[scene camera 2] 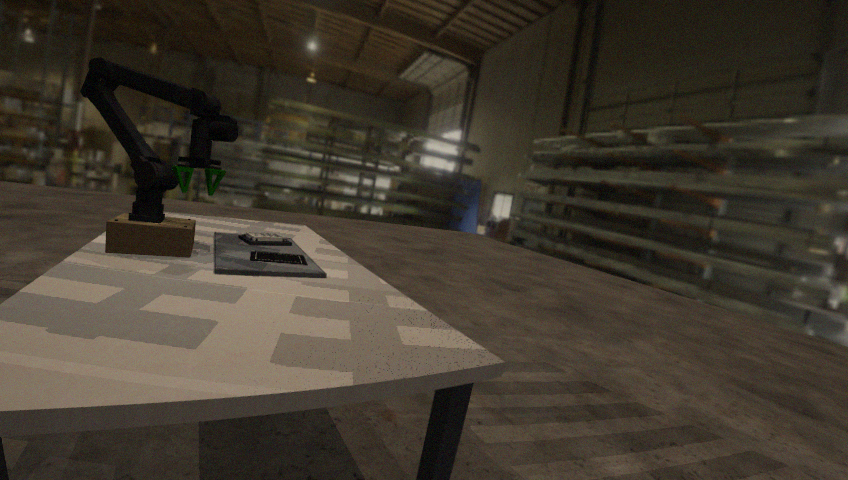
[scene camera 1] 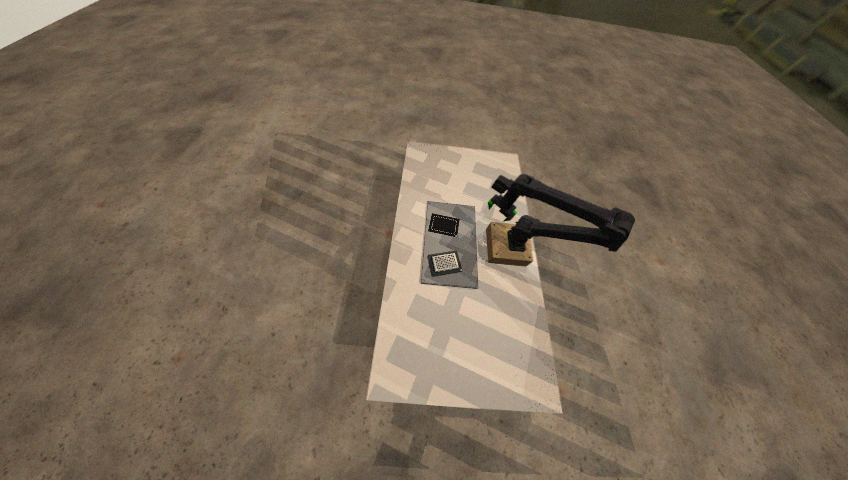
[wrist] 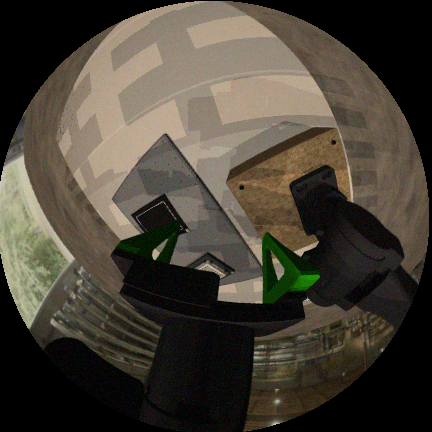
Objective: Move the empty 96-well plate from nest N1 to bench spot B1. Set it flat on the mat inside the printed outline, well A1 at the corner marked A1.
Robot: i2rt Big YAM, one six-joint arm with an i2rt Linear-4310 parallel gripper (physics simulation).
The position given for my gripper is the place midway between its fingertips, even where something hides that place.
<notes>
My gripper (scene camera 2: 197,194) is open and holds nothing. Also in view: a dark outlined slot (wrist: 159,211).
My gripper is seen too in the wrist view (wrist: 221,230).
</notes>
